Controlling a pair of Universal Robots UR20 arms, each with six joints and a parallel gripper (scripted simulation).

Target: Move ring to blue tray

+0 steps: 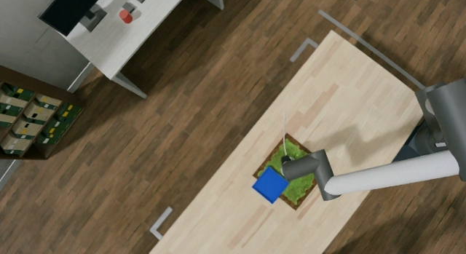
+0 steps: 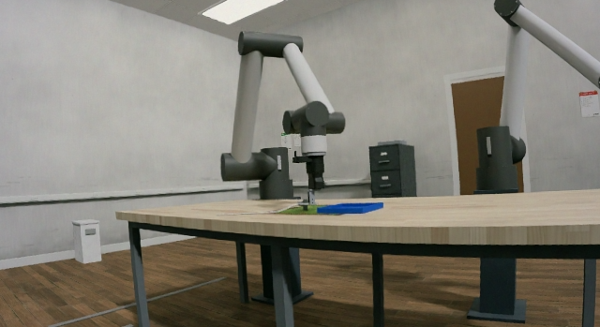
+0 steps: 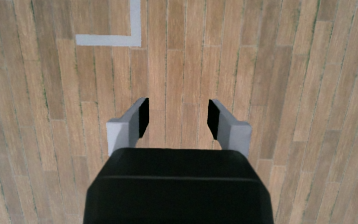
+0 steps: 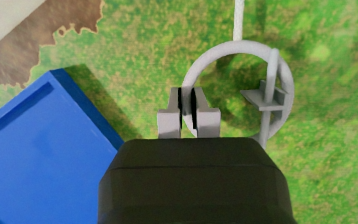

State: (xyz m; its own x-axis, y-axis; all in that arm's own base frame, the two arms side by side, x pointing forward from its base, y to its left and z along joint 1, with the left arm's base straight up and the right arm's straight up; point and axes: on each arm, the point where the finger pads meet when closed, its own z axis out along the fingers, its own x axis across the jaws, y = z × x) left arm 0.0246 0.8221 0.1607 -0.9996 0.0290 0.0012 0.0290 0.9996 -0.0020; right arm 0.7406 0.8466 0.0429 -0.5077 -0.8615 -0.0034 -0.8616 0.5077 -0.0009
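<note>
Right now the grey stake is 4 cm behind my right hand, 5 cm to the right of it and 2 cm below it. The rest, counted from my right hand: green mat 7 cm behind, 2 cm to the left, 5 cm below; then blue tray 1 cm ahead, 17 cm to the left, 3 cm below; then grey ring 3 cm behind, 3 cm to the right, 1 cm below.
</note>
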